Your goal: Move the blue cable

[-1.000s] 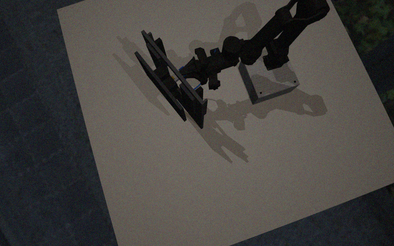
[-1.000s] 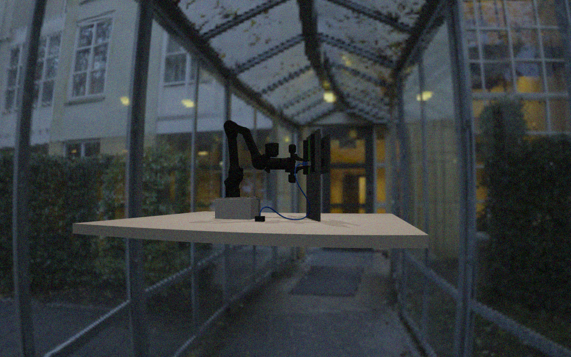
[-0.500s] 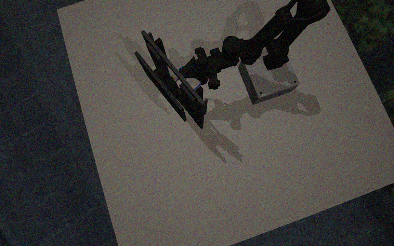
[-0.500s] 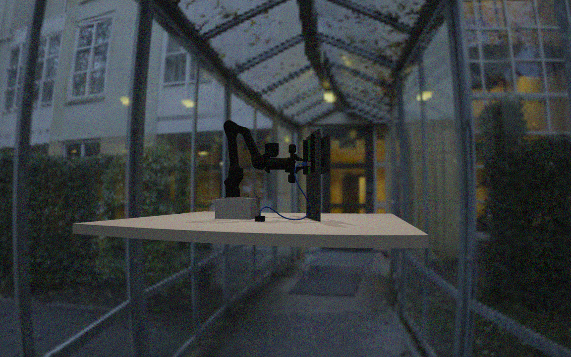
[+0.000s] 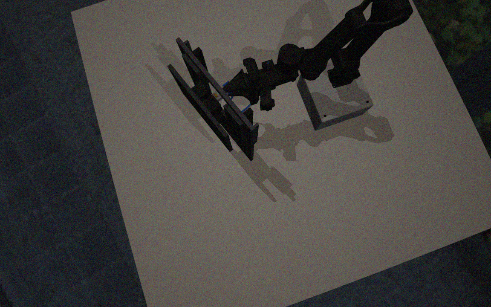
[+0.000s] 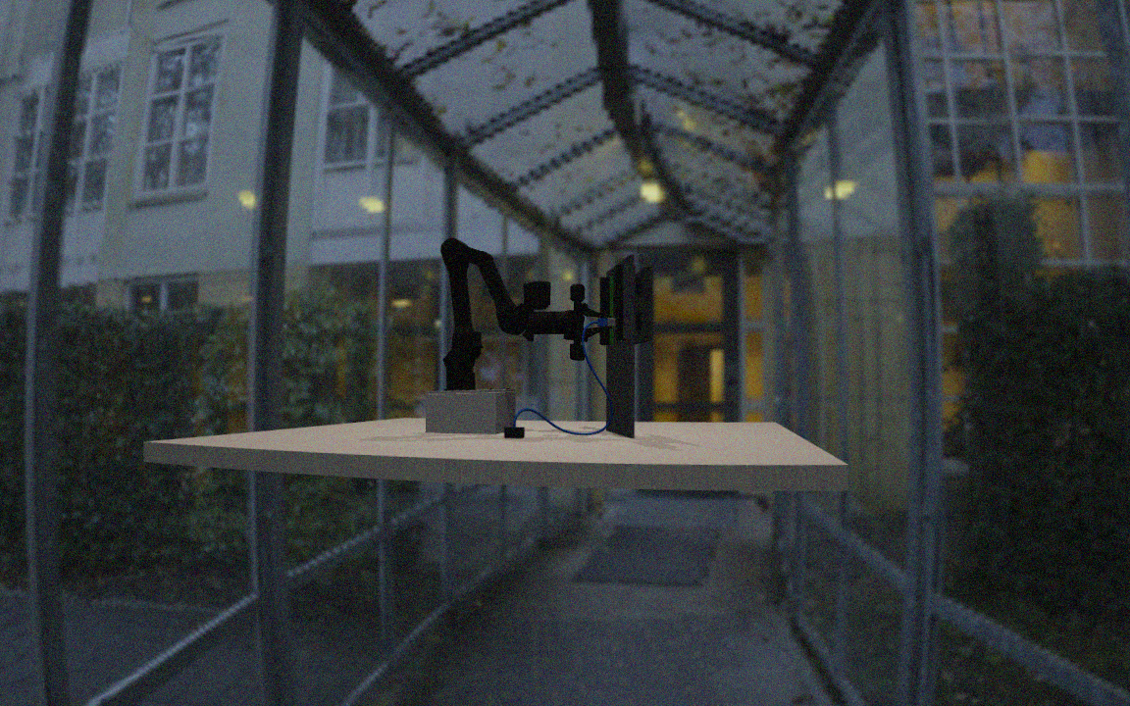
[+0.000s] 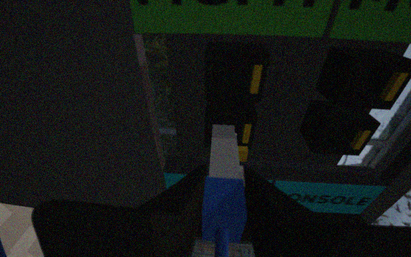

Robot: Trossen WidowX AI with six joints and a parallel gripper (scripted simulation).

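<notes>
The blue plug lies right at my gripper tip. The rest, counted from my gripper tip: black block: 260 mm below, 200 mm behind, 160 mm to the right.
</notes>
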